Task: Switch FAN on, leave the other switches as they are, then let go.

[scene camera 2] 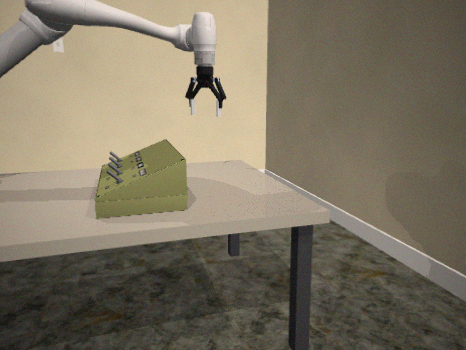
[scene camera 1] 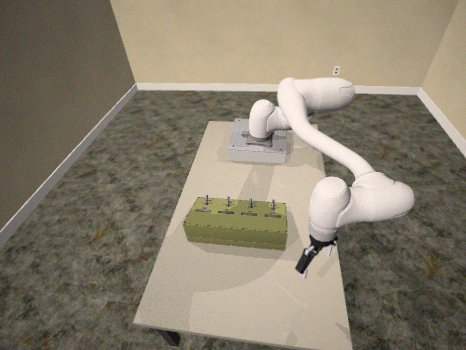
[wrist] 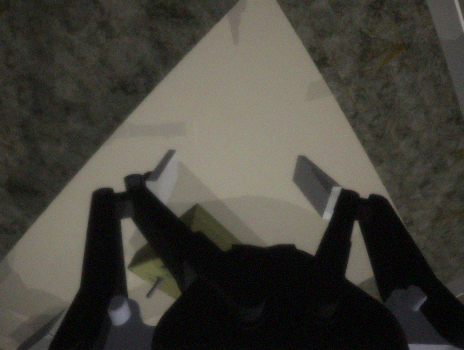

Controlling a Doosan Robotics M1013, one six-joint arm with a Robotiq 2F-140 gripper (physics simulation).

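A green switch box [scene camera 1: 236, 234] [scene camera 2: 145, 204] [wrist: 212, 229] with a sloped top stands on the table. Several grey levers stick up from it in a row; the leftmost lever [scene camera 1: 207, 200] and the rightmost lever [scene camera 1: 273, 205] show in scene camera 1, and one lever [wrist: 154, 287] shows in the wrist view. A label plate [scene camera 1: 248, 214] lies beside each lever, but the text is too small to read, so I cannot tell which switch is FAN. My gripper [scene camera 1: 315, 263] [scene camera 2: 206, 111] [wrist: 237, 165] is open and empty, high above the table and off to the side of the box, touching nothing.
The table [scene camera 1: 200, 305] [scene camera 2: 280, 212] [wrist: 240, 110] carries the box and the arm's grey base block [scene camera 1: 257, 155]. The base block is at the far end in scene camera 1. The arm's forearm [scene camera 1: 340, 150] [scene camera 2: 130, 25] reaches out high above the table.
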